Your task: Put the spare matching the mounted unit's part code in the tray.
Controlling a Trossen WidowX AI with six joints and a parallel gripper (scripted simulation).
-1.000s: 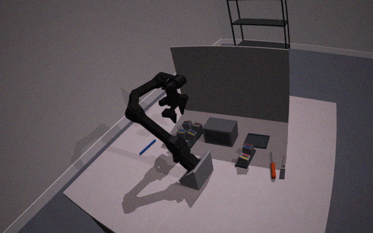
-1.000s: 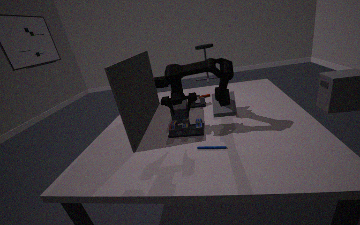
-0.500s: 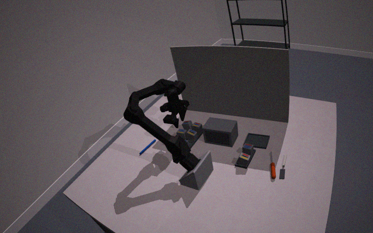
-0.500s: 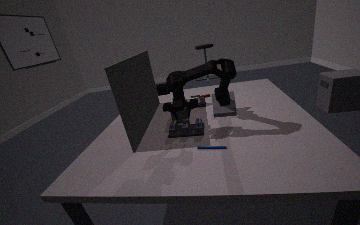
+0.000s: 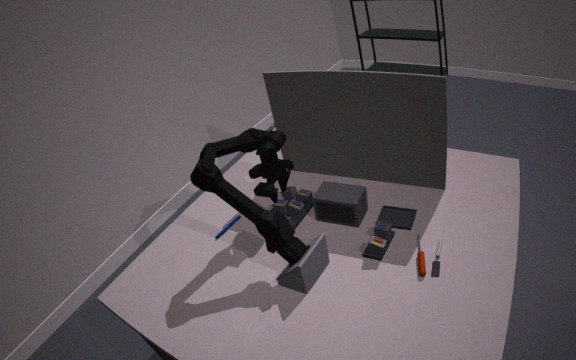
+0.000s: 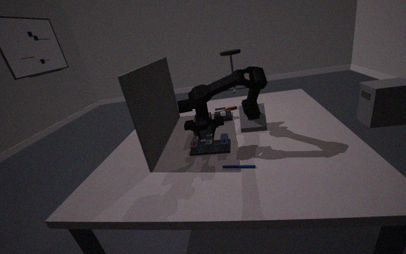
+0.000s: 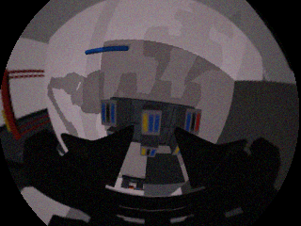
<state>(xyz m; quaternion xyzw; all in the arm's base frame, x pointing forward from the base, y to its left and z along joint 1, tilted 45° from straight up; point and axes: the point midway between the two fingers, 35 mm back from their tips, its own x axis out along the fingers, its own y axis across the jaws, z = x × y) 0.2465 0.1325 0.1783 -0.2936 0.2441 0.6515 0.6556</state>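
Now: the grey spare 1 cm behind my gripper tip and 3 cm below it. Also, from my gripper tip: tray 8 cm ahead, 41 cm to the right, 7 cm below; blue pen 14 cm behind, 16 cm to the left, 7 cm below.
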